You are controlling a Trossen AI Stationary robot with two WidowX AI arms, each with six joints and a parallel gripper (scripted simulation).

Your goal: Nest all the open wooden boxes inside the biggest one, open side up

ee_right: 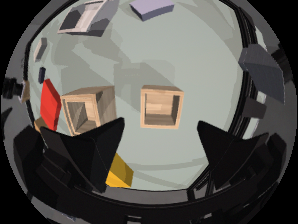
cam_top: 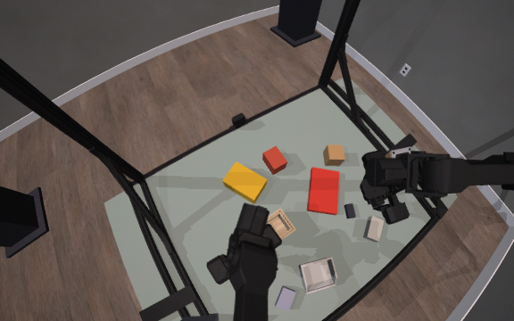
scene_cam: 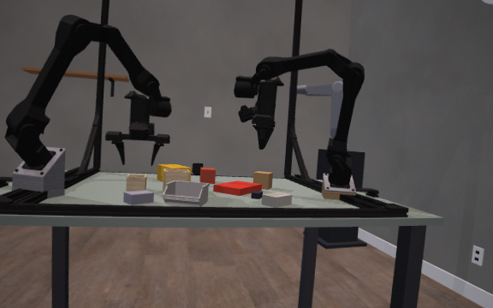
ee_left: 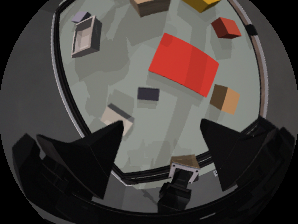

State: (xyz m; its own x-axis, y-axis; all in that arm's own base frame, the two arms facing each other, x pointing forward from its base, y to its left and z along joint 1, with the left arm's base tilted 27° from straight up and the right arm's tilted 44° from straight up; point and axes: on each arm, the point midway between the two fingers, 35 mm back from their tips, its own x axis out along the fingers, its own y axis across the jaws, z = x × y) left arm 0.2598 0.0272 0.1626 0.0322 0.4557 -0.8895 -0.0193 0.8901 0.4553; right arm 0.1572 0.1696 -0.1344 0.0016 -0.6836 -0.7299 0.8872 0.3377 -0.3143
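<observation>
My right gripper is now 100 mm above the small wooden box. From my right hand the other things lie so: lilac block: 180 mm ahead, 100 mm below, 10 mm to the left; then middle-sized wooden box: 120 mm to the left, 90 mm below, 10 mm behind; then biggest wooden box: 120 mm to the left, 90 mm below, 10 mm behind.
</observation>
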